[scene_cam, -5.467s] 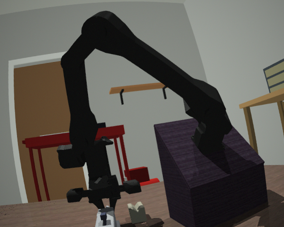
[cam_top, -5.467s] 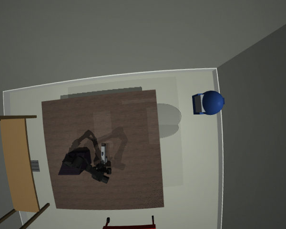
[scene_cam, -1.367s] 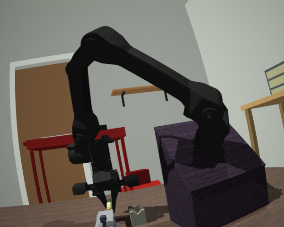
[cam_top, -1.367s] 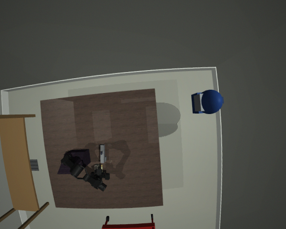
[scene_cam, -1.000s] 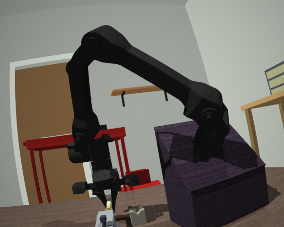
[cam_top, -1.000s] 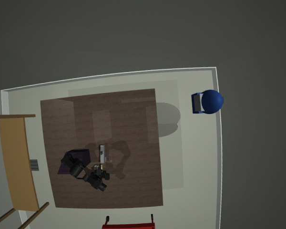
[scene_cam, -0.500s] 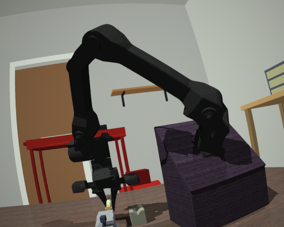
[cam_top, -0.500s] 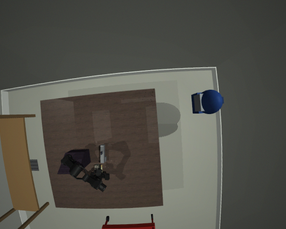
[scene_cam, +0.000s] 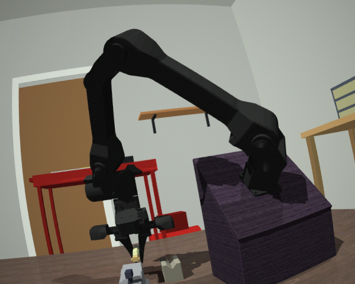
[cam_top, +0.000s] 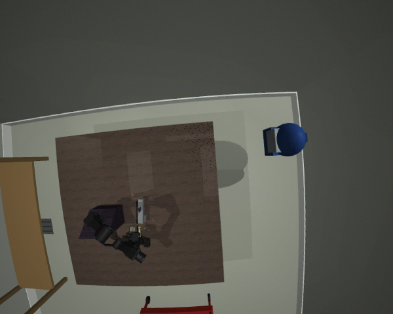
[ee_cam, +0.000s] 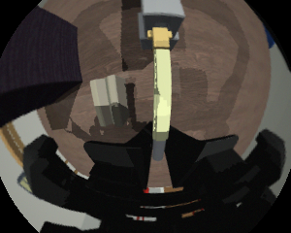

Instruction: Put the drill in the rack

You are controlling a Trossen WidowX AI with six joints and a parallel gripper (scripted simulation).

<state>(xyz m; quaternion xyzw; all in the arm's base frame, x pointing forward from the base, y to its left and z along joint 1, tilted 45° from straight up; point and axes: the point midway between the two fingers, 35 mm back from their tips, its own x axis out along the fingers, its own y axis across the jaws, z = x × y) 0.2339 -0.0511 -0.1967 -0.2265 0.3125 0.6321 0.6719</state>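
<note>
Now: the drill 1 cm ahead of my gripper tip, 4 cm to the left of it and 3 cm above it. Also, from my gripper tip: v-notched rack (6 cm behind, 4 cm to the left, 2 cm below); dark key (4 cm ahead, 22 cm to the left, 1 cm above).
</note>
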